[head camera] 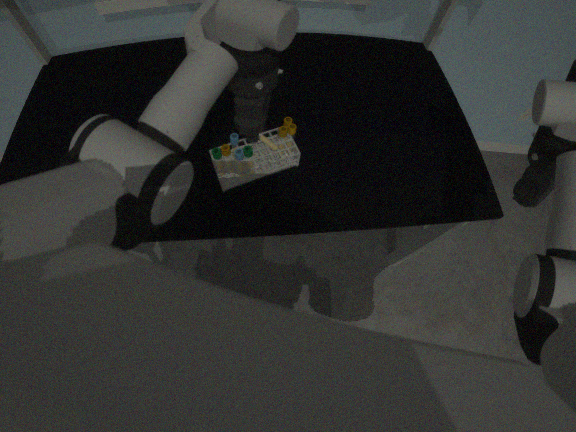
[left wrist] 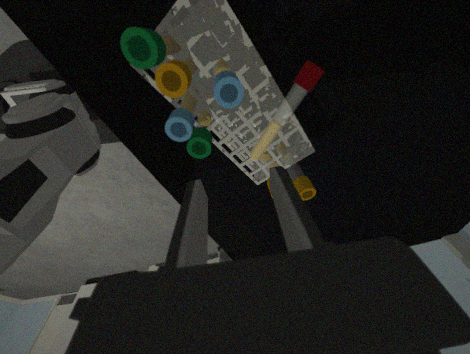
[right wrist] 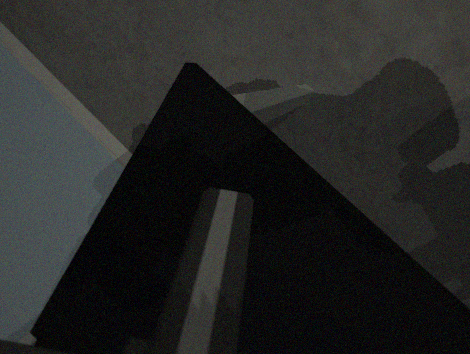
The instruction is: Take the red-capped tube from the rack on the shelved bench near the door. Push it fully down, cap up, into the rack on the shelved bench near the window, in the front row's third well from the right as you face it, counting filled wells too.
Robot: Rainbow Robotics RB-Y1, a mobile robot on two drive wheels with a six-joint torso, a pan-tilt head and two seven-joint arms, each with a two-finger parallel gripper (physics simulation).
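Frame: origin at the robot's base, x left, y up, z ahead, level; millimetres.
Where they show: left gripper, fingertip midpoint: (head camera: 255,130) (left wrist: 236,183); right gripper, fingertip midpoint: (head camera: 527,200) (right wrist: 227,207).
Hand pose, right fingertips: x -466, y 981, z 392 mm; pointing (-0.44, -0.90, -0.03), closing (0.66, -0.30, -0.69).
Note:
After its pixels a point has its place.
A white rack (head camera: 255,158) @[x 123, y 820, z 425 mm] stands on the black bench top (head camera: 325,139) @[x -31, y 763, z 568 mm]. It holds tubes with green (left wrist: 142,47) @[x 198, y 882, z 388 mm], yellow (left wrist: 172,79) @[x 182, y 882, z 400 mm] and blue (left wrist: 228,90) @[x 173, y 882, z 432 mm] caps. The red-capped tube (left wrist: 283,114) @[x 135, y 835, z 485 mm] lies tilted across the rack's top, with its red cap (left wrist: 308,75) @[x 169, y 836, z 502 mm] sticking out past the rack's edge. My left gripper (left wrist: 236,183) @[x 123, y 914, z 433 mm] is open and empty, its fingertips just short of the rack's near end, beside a yellow-capped tube (left wrist: 304,187) @[x 76, y 879, z 503 mm]. In the head view it (head camera: 251,123) hangs right behind the rack and hides the red cap. My right gripper (right wrist: 227,207) @[x -466, y 981, z 392 mm] is shut and empty, off the bench's right side.
The bench's front edge (head camera: 325,227) @[x -70, y 763, z 320 mm] runs across the middle of the head view, with grey floor (head camera: 418,288) @[x -707, y 1, z 404 mm] below it. Pale blue walls (head camera: 488,69) @[x -762, y 665, z 1345 mm] stand behind and to the right. My left arm's links (head camera: 139,153) @[x 171, y 1167, z 192 mm] reach over the bench's left part.

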